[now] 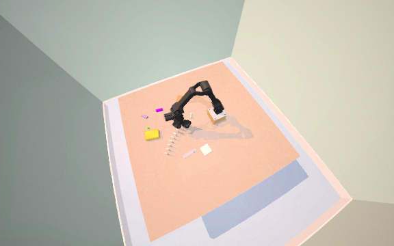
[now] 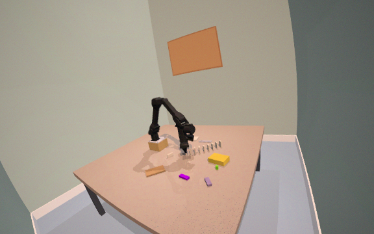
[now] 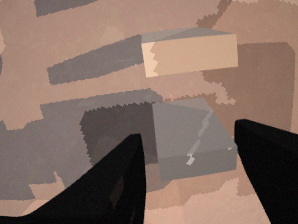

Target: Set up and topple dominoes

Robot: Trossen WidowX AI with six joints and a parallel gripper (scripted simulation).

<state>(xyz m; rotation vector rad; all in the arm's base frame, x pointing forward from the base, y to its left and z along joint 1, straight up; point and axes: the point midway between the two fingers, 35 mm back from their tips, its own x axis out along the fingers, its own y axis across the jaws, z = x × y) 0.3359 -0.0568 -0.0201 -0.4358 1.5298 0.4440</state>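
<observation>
The magenta block is 13 cm ahead of my gripper tip, 26 cm to the right of it and 2 cm below it. Round my gripper tip: pale strip 5 cm ahead, 26 cm to the left, 3 cm below; then yellow block 27 cm ahead, 4 cm to the right, 1 cm below; then orange flat piece 10 cm behind, 26 cm to the right, 2 cm below.
</observation>
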